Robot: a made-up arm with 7 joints. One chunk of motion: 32 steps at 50 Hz.
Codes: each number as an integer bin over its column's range. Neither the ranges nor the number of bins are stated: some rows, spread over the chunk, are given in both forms.
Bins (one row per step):
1: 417 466 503 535 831 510
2: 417 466 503 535 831 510
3: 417 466 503 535 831 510
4: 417 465 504 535 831 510
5: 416 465 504 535 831 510
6: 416 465 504 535 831 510
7: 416 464 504 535 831 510
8: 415 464 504 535 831 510
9: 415 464 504 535 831 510
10: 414 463 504 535 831 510
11: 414 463 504 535 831 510
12: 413 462 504 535 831 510
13: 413 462 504 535 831 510
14: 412 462 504 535 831 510
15: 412 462 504 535 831 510
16: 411 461 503 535 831 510
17: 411 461 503 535 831 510
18: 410 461 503 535 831 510
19: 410 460 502 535 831 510
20: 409 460 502 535 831 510
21: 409 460 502 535 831 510
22: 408 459 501 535 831 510
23: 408 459 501 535 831 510
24: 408 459 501 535 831 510
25: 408 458 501 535 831 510
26: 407 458 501 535 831 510
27: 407 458 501 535 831 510
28: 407 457 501 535 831 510
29: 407 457 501 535 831 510
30: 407 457 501 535 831 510
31: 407 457 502 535 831 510
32: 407 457 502 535 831 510
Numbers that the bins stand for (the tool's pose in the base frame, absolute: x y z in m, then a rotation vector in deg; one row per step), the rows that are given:
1: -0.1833 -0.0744 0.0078 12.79 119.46 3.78
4: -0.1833 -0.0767 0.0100 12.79 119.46 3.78
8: -0.1878 -0.0789 0.0100 12.79 119.46 3.78
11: -0.1900 -0.0811 0.0100 12.79 119.46 3.78
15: -0.1944 -0.0833 0.0100 12.79 119.46 3.78
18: -0.1989 -0.0856 0.0078 12.79 119.46 3.78
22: -0.2033 -0.0900 0.0033 12.79 119.46 3.78
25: -0.2033 -0.0922 0.0033 12.79 119.46 3.78
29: -0.2056 -0.0944 0.0033 12.79 119.46 3.78
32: -0.2056 -0.0944 0.0056 12.79 119.46 3.78
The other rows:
2: -0.1833 -0.0744 0.0078 12.79 119.46 3.78
3: -0.1833 -0.0744 0.0078 12.79 119.46 3.78
5: -0.1856 -0.0767 0.0100 12.79 119.46 3.78
6: -0.1856 -0.0767 0.0100 12.79 119.46 3.78
7: -0.1856 -0.0789 0.0100 12.79 119.46 3.78
9: -0.1878 -0.0789 0.0100 12.79 119.46 3.78
10: -0.1900 -0.0811 0.0100 12.79 119.46 3.78
12: -0.1922 -0.0833 0.0100 12.79 119.46 3.78
13: -0.1922 -0.0833 0.0100 12.79 119.46 3.78
14: -0.1944 -0.0833 0.0100 12.79 119.46 3.78
16: -0.1967 -0.0856 0.0078 12.79 119.46 3.78
17: -0.1967 -0.0856 0.0078 12.79 119.46 3.78
19: -0.1989 -0.0878 0.0056 12.79 119.46 3.78
20: -0.2011 -0.0878 0.0056 12.79 119.46 3.78
21: -0.2011 -0.0878 0.0056 12.79 119.46 3.78
23: -0.2033 -0.0900 0.0033 12.79 119.46 3.78
24: -0.2033 -0.0900 0.0033 12.79 119.46 3.78
26: -0.2056 -0.0922 0.0033 12.79 119.46 3.78
27: -0.2056 -0.0922 0.0033 12.79 119.46 3.78
28: -0.2056 -0.0944 0.0033 12.79 119.46 3.78
30: -0.2056 -0.0944 0.0033 12.79 119.46 3.78
31: -0.2056 -0.0944 0.0056 12.79 119.46 3.78

